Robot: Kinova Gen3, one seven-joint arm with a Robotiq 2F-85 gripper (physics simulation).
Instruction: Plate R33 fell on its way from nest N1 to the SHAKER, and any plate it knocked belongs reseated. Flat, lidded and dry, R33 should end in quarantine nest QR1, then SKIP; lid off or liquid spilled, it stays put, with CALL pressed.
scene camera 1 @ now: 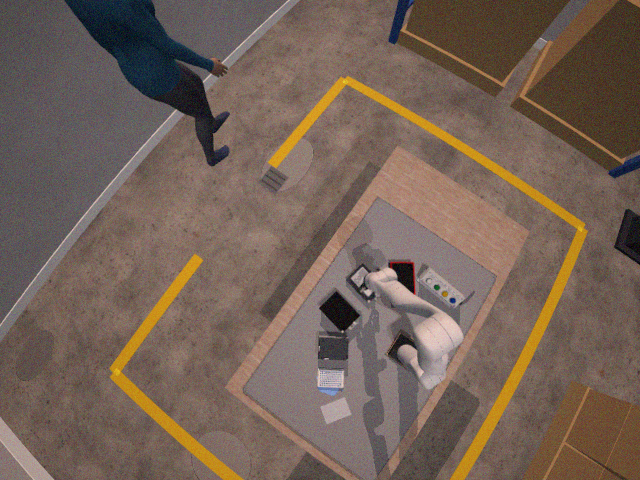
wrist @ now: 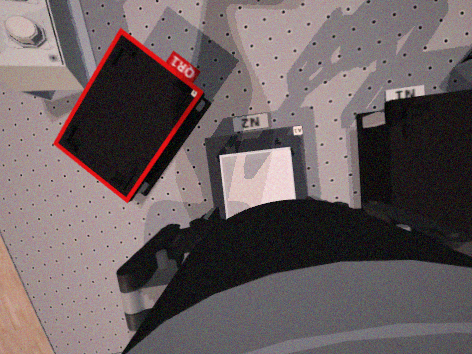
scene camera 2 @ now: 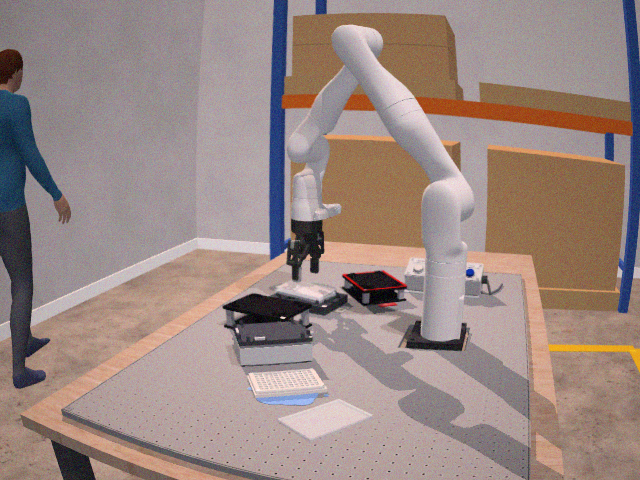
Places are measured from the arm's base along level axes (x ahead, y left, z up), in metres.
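Pixels of known places: gripper, fingertip midpoint: (scene camera 2: 305, 277); arm's base, origin of the base link: (scene camera 1: 406, 354) (scene camera 2: 440, 333).
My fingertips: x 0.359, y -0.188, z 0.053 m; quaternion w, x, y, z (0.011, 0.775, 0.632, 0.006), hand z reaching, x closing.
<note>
For each thing: its top centre in the pictures, then the offset to it from my fingertips. "spot": a spot on its surface instead.
- white well plate, middle of its top: (scene camera 2: 285, 379) (scene camera 1: 330, 378) 0.486 m left, 0.110 m back, 0.055 m down
- blue liquid patch, surface spot: (scene camera 2: 289, 399) (scene camera 1: 328, 390) spot: 0.540 m left, 0.134 m back, 0.068 m down
- grey shaker, surface spot: (scene camera 2: 275, 353) spot: 0.398 m left, 0.060 m back, 0.043 m down
- clear lid, middle of its top: (scene camera 2: 325, 417) (scene camera 1: 335, 410) 0.601 m left, 0.214 m back, 0.061 m down
- white plate, middle of its top: (wrist: 260, 206) (scene camera 2: 305, 286) (scene camera 1: 365, 281) 0.001 m right, 0.001 m ahead, 0.025 m down
- nest N2, surface spot: (wrist: 214, 172) spot: 0.042 m right, 0.053 m back, 0.048 m down
- Red-rimmed QR1, middle of its top: (wrist: 119, 117) (scene camera 2: 374, 278) (scene camera 1: 403, 278) 0.119 m right, 0.149 m back, 0.023 m down
- Raised black nest N1, middle of its top: (wrist: 462, 175) (scene camera 2: 266, 302) (scene camera 1: 339, 312) 0.194 m left, 0.031 m ahead, 0.010 m down
- button box, middle of its top: (scene camera 2: 446, 261) (scene camera 1: 445, 287) 0.186 m right, 0.339 m back, 0.015 m up
A white well plate (scene camera 1: 330, 378) (scene camera 2: 286, 381) lies flat and lidless on a blue liquid patch (scene camera 1: 328, 391) (scene camera 2: 289, 399) in front of the grey shaker (scene camera 1: 332, 349) (scene camera 2: 275, 353). A clear lid (scene camera 1: 336, 410) (scene camera 2: 325, 418) lies apart on the table. Another white plate (scene camera 1: 360, 275) (scene camera 2: 306, 291) (wrist: 257, 177) is in nest N2 (wrist: 214, 172), roughly square with it; its full seating cannot be told. My gripper (scene camera 2: 305, 274) is open and empty just above that plate; in the wrist view its housing hides the plate's near part. Red-rimmed QR1 (scene camera 1: 401, 275) (scene camera 2: 374, 280) (wrist: 130, 115) is empty.
Raised black nest N1 (scene camera 1: 339, 311) (scene camera 2: 266, 305) (wrist: 432, 160) stands between N2 and the shaker. The button box (scene camera 1: 440, 286) (scene camera 2: 414, 277) (wrist: 31, 47) has white, green, yellow and blue buttons and stands beyond QR1. A person (scene camera 1: 149, 67) (scene camera 2: 20, 155) stands off the table's side.
</note>
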